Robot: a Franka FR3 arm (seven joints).
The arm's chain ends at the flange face. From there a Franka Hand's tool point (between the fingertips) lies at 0.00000 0.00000 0.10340 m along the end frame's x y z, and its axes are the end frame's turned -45 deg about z.
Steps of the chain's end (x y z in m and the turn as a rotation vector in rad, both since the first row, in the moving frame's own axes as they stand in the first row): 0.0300 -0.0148 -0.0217 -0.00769 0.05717 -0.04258; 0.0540 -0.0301 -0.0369 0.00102 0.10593 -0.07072
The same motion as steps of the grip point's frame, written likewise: 0.0354 0.0154 -0.0219 -0.04586 0.03499 -0.04258; 0.0675 0.0243 -0.0375 -0.07418 0.07563 -0.07072
